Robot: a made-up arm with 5 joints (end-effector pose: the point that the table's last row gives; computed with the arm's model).
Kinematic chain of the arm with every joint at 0, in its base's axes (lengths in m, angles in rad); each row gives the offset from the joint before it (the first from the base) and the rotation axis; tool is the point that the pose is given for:
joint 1: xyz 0 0 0.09 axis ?
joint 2: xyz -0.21 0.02 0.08 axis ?
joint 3: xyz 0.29 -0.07 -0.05 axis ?
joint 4: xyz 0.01 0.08 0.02 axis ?
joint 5: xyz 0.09 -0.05 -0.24 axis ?
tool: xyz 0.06 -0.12 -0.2
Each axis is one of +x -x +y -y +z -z.
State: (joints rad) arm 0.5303 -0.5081 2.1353 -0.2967 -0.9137
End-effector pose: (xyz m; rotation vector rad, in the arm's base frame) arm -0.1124 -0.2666 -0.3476 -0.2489 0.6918 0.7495
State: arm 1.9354 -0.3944 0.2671 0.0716 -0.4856
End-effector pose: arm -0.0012 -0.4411 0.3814 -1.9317 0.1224 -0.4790
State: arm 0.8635 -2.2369 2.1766 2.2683 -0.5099
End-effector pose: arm -0.5912 0.1926 0.4119 2.3114 -0.4121 1.4348
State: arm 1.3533 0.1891 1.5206 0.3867 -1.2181
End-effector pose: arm 0.2228 -0.3059 0.0111 -1.3568 0.3135 0.7051
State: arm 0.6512 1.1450 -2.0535 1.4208 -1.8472
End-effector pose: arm 0.3329 -0.0204 0.2806 0.9966 -1.0540 -1.7447
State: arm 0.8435 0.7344 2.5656 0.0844 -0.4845
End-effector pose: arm 0.2891 -0.0156 -0.0468 -1.2628 0.4957 2.2132
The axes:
joint 1: -x
joint 2: -y
joint 3: +z
joint 4: +z
joint 5: +z

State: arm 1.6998 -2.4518 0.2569 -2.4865 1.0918
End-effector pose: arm -0.5870 0.3900 0.1558 1.5395 -1.0846 2.0088
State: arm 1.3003 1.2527 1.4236 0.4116 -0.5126
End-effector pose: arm 0.3516 0.2992 0.0689 -1.7960 -0.1788 1.8027
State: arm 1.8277 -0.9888 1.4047 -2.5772 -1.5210
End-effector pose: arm -0.5501 -0.2377 0.2011 1.1928 1.6778 1.6570
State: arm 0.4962 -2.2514 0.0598 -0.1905 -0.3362
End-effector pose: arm -0.8128 -0.1059 0.2410 -0.7889 2.1366 -0.8068
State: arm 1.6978 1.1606 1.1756 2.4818 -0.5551
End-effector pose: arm 0.2457 -0.0644 -0.0141 0.9473 -1.5692 -1.4178
